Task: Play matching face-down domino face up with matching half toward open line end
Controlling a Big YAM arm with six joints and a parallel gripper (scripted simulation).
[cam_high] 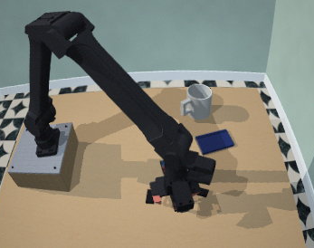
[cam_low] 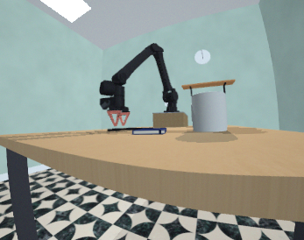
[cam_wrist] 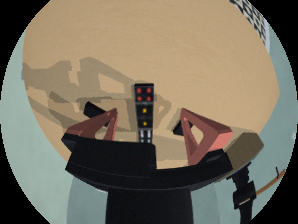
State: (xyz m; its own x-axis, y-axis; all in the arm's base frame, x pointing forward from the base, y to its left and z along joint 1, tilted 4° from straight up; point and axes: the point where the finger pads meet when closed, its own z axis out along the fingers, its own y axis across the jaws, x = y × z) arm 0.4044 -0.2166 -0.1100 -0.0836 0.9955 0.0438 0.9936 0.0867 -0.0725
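Right now my hand is 1 cm short of the domino, 1 cm to the left of it and 2 cm above it. From my hand the other things lie so: white mug 16 cm ahead, 40 cm to the left, 2 cm above.
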